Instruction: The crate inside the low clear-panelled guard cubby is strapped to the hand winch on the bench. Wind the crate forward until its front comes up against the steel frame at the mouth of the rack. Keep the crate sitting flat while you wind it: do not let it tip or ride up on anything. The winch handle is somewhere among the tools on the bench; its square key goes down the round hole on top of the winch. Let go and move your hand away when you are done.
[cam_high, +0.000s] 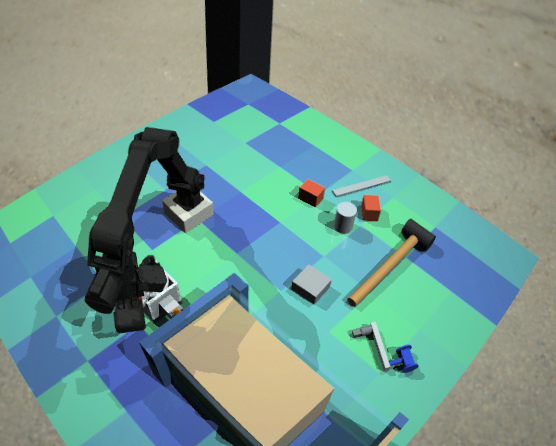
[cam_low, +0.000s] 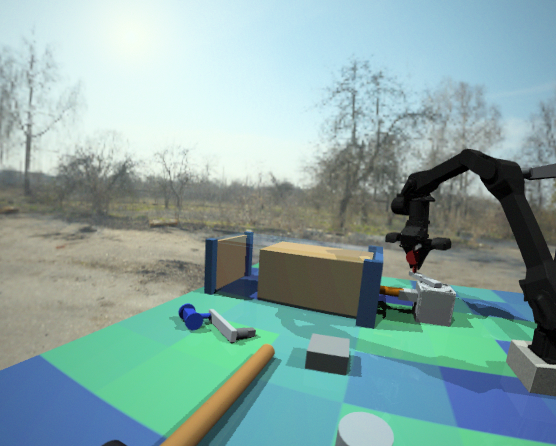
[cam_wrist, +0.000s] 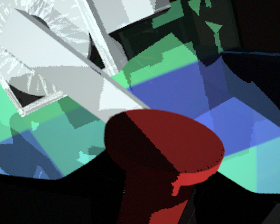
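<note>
Now: gripper tip 2 cm below the red knob. Round my gripper tip: grey winch 6 cm behind, 8 cm to the left, 8 cm below; red-knobbed crank 1 cm behind, 3 cm to the left, 1 cm below; blue frame 12 cm ahead, 8 cm to the left, 1 cm below.
</note>
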